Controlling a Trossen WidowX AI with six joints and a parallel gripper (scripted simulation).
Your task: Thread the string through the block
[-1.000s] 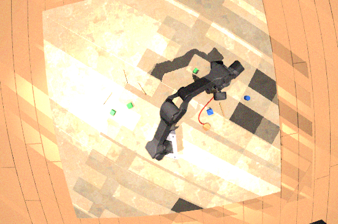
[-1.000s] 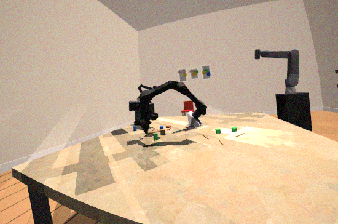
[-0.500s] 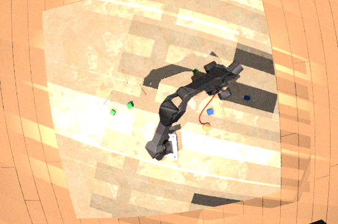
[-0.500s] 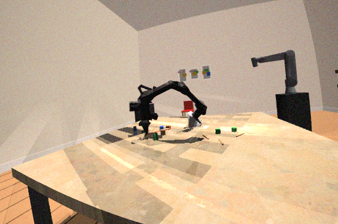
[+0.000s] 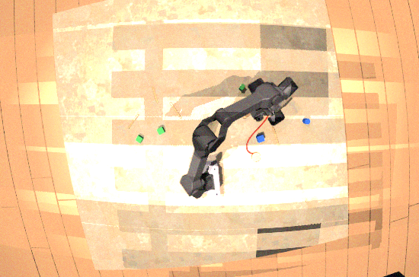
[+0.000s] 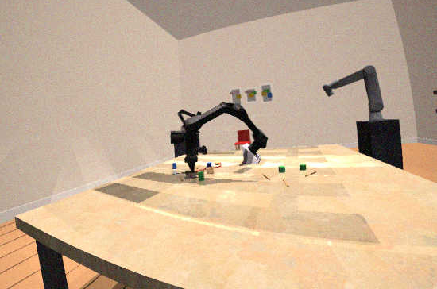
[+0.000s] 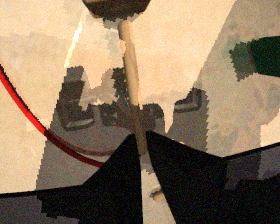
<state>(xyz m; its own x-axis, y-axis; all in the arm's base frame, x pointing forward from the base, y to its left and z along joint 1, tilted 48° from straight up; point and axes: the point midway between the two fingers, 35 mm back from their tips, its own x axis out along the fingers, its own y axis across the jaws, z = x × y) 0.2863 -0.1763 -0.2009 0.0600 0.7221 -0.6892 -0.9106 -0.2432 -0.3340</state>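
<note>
My gripper tip is now 8 cm to the right of the wooden block and 4 cm past it. Also, from my gripper tip: blue cube 15 cm behind, 3 cm to the left; blue cylinder 18 cm to the right, 11 cm behind; thin wooden stick 1 cm to the left, 1 cm behind.
</note>
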